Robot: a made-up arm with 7 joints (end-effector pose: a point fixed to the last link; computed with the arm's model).
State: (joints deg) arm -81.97 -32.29 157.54 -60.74 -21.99 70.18 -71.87
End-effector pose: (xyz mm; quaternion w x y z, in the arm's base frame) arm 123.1 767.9 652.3 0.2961 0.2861 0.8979 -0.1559
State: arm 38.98 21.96 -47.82 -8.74 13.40 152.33 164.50
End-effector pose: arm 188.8 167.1 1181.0 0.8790 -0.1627 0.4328 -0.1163
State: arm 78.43 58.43 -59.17 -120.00 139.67 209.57 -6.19
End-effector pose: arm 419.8 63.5 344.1 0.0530 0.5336 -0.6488 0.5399
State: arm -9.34 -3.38 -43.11 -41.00 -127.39 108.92 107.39
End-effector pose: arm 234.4 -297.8 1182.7 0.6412 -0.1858 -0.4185 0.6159
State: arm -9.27 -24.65 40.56 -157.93 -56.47 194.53 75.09
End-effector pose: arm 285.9 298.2 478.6 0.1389 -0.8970 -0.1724 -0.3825
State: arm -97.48 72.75 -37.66 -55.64 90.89 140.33 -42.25
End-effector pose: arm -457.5 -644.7 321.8 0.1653 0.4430 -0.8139 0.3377
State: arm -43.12 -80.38 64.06 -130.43 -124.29 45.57 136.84
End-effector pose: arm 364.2 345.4 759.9 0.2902 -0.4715 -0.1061 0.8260
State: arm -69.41 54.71 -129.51 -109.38 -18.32 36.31 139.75
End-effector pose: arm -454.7 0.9 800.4 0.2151 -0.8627 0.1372 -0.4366
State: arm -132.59 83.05 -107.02 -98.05 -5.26 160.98 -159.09
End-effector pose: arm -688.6 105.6 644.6 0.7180 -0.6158 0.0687 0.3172
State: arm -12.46 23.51 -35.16 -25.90 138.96 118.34 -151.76
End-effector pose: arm 454.1 -307.3 1063.9 0.3213 0.1078 0.4031 0.8501
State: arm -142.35 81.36 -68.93 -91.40 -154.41 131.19 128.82
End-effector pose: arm -589.8 273.0 211.0 0.4146 0.4625 -0.4542 -0.6386
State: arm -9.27 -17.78 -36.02 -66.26 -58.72 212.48 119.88
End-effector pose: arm 144.3 -164.0 1062.8 0.2693 -0.2724 0.1410 -0.9129
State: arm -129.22 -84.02 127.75 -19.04 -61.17 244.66 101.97
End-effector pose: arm 411.1 452.0 406.1 0.4421 -0.5731 -0.6095 -0.3234
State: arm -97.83 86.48 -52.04 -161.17 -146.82 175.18 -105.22
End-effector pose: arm -107.3 176.2 227.1 0.4159 -0.4046 -0.6824 -0.4447
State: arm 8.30 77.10 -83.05 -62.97 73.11 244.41 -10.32
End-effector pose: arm 532.8 -256.2 558.8 0.5214 0.2144 -0.0648 0.8234
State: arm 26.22 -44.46 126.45 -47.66 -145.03 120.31 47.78
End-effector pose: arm -776.9 17.7 686.3 0.3115 0.1536 -0.0871 -0.9337
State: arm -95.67 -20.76 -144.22 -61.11 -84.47 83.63 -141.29
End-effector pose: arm -243.2 670.5 850.1 0.5761 -0.4312 0.6881 -0.0928
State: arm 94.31 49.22 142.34 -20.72 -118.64 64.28 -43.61
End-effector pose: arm -188.3 545.0 1053.7 0.1885 -0.1270 -0.9573 -0.1784
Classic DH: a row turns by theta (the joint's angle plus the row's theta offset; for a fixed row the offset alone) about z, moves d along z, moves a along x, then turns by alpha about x. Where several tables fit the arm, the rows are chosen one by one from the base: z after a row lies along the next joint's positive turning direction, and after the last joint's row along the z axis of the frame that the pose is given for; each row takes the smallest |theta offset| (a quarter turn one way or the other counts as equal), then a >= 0, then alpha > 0; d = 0 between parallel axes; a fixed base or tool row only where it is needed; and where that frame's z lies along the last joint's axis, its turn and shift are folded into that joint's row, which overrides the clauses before.
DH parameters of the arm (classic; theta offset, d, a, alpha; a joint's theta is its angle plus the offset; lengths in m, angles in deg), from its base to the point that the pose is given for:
joint 1: 0 0.431 0 -90
joint 2: 0 0 0 90
joint 3: 0 0.261 0.091 90
joint 4: 0 0 -0.095 -90
joint 5: 0 0.441 0 90
joint 6: 0 0 0.133 90
joint 7: 0 0 0 0

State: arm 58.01 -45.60 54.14 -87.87 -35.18 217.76 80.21
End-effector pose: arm -429.2 58.5 900.1 0.8325 0.0066 -0.5054 -0.2268
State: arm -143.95 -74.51 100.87 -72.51 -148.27 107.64 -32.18
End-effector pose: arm 763.6 -185.4 430.1 0.7504 -0.3382 0.1929 -0.5341
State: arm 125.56 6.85 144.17 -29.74 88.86 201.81 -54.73
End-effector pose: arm -169.8 -136.5 1086.5 0.4762 -0.0979 -0.2818 0.8272
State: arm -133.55 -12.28 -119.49 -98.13 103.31 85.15 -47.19
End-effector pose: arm -171.2 677.4 632.8 0.6726 -0.1756 -0.5099 0.5068
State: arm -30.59 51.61 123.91 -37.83 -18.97 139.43 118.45
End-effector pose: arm 544.9 -88.9 1061.2 0.7848 -0.3551 0.4067 0.3043
